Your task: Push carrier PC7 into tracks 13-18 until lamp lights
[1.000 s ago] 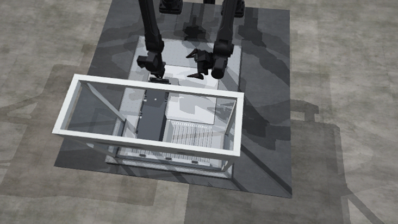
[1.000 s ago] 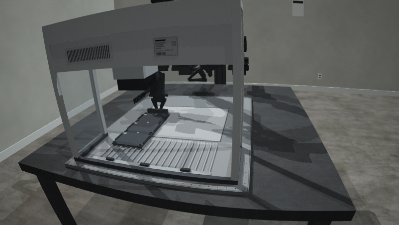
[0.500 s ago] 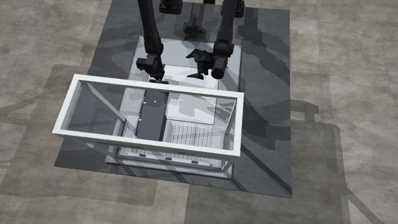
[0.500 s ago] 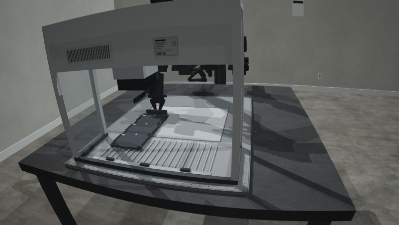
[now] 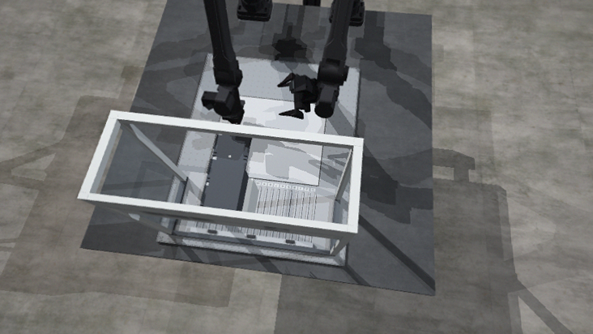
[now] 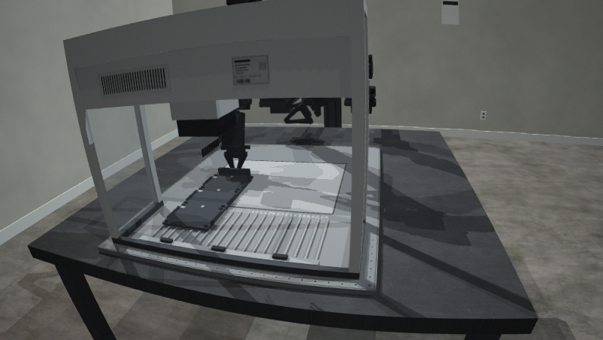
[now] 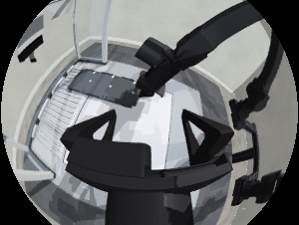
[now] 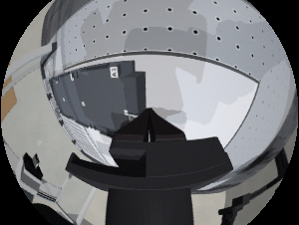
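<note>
The carrier PC7 lies 170 mm ahead of my right hand, 10 mm to the right of it and 10 mm above it.
</note>
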